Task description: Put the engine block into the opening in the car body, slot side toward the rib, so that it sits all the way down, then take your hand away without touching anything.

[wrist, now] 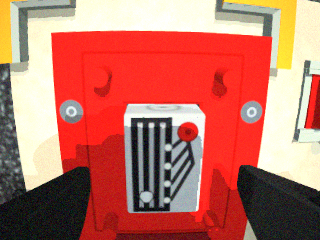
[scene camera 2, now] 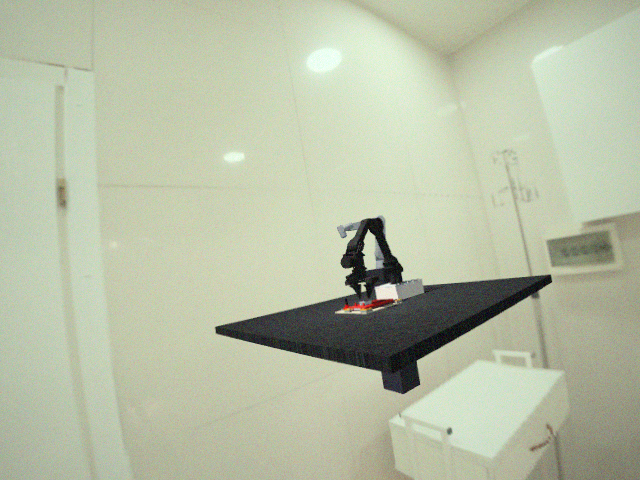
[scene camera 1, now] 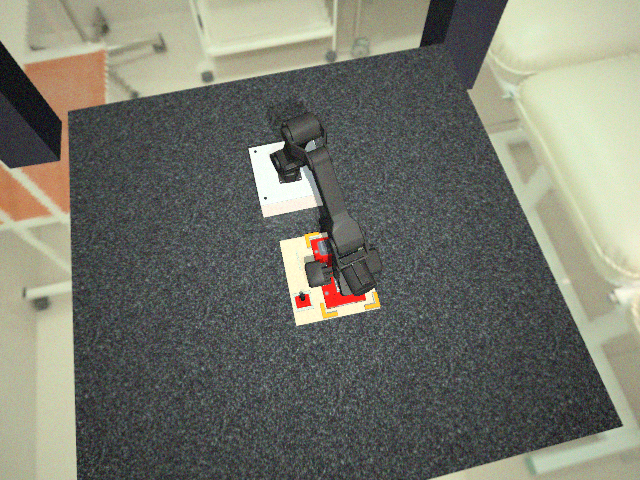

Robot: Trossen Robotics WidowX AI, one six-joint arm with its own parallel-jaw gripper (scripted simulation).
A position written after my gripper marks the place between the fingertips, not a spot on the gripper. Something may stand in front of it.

Note:
My gripper (scene camera 1: 342, 279) is open, holding nothing. Also in view: a red car body (scene camera 1: 333, 299) and an engine block (wrist: 163, 143).
The red car body also shows in the wrist view (wrist: 97, 74). My gripper is seen too in the wrist view (wrist: 165, 177).

